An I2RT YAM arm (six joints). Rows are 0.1 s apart.
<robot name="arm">
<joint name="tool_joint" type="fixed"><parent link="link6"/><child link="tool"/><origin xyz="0 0 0" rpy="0 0 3.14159"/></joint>
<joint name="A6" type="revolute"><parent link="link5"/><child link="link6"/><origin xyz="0 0.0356 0.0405" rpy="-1.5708 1.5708 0"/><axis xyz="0 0 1"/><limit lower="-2.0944" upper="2.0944"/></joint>
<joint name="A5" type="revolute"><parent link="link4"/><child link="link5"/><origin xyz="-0.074 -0.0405 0.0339" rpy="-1.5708 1.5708 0"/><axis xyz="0 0 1"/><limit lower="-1.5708" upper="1.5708"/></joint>
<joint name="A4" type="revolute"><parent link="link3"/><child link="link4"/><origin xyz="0.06 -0.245 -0.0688" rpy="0 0 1.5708"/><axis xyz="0 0 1"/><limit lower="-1.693" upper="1.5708"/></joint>
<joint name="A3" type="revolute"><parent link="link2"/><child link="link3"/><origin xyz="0 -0.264 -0.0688" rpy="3.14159 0 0"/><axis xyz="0 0 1"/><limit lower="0" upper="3.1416"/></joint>
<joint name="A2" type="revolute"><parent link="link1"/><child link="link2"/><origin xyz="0.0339 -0.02 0.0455" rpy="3.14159 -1.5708 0"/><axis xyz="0 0 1"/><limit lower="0" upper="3.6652"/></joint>
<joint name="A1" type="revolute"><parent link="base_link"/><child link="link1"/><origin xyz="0 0 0.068" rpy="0 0 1.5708"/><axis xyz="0 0 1"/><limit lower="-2.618" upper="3.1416"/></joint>
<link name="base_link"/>
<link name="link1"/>
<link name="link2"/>
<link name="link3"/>
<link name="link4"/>
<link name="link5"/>
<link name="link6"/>
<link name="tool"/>
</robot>
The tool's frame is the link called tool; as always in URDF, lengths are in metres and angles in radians.
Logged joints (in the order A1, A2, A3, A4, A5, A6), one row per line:
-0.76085 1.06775 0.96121 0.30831 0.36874 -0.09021
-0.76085 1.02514 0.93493 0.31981 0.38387 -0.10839
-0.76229 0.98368 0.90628 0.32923 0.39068 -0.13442
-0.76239 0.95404 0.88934 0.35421 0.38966 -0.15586
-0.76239 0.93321 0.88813 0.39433 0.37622 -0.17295
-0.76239 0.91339 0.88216 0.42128 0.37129 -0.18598
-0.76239 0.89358 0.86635 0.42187 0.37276 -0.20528
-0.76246 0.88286 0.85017 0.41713 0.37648 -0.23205
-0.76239 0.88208 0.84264 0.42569 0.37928 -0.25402
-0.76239 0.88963 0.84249 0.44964 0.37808 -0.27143
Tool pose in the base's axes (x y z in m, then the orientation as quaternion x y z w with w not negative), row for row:
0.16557 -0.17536 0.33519 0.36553 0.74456 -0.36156 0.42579
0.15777 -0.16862 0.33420 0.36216 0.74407 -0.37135 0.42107
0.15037 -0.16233 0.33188 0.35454 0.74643 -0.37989 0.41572
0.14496 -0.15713 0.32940 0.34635 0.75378 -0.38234 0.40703
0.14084 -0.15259 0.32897 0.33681 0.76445 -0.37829 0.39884
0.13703 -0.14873 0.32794 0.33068 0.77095 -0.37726 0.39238
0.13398 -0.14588 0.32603 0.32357 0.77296 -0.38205 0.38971
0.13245 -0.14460 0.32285 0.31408 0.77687 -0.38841 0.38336
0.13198 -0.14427 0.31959 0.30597 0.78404 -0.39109 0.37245
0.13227 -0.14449 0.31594 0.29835 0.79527 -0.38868 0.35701
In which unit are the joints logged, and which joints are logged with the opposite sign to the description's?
The joints are logged in radians. Opposite sign: A4.
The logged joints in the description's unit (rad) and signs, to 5 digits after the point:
-0.76085 1.06775 0.96121 -0.30831 0.36874 -0.09021
-0.76085 1.02514 0.93493 -0.31981 0.38387 -0.10839
-0.76229 0.98368 0.90628 -0.32923 0.39068 -0.13442
-0.76239 0.95404 0.88934 -0.35421 0.38966 -0.15586
-0.76239 0.93321 0.88813 -0.39433 0.37622 -0.17295
-0.76239 0.91339 0.88216 -0.42128 0.37129 -0.18598
-0.76239 0.89358 0.86635 -0.42187 0.37276 -0.20528
-0.76246 0.88286 0.85017 -0.41713 0.37648 -0.23205
-0.76239 0.88208 0.84264 -0.42569 0.37928 -0.25402
-0.76239 0.88963 0.84249 -0.44964 0.37808 -0.27143

